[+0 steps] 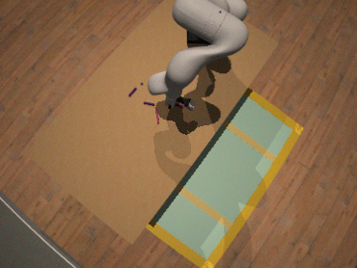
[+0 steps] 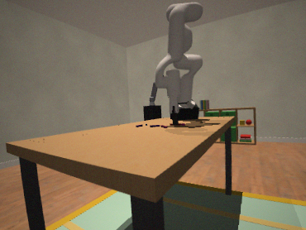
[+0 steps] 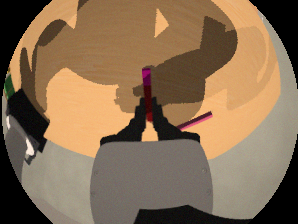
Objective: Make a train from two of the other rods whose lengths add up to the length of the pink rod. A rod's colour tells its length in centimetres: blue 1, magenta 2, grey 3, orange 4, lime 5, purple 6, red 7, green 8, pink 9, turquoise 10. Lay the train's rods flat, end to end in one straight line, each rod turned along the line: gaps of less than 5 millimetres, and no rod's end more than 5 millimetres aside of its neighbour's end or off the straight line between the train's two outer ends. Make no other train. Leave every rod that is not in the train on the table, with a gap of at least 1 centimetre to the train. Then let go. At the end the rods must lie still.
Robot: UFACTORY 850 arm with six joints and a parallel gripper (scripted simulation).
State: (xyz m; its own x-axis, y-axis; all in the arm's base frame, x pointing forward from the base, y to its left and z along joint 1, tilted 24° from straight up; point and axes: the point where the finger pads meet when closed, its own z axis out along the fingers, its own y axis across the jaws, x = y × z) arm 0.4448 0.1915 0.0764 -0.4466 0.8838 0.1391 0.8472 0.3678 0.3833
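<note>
My gripper is now 20 mm above the red rod. The rest, counted from my hand: magenta rod 20 mm behind, 40 mm to the left, 20 mm below; tiny blue rod 50 mm ahead, 200 mm to the right, 20 mm below; pink rod 110 mm ahead, 20 mm below.
</note>
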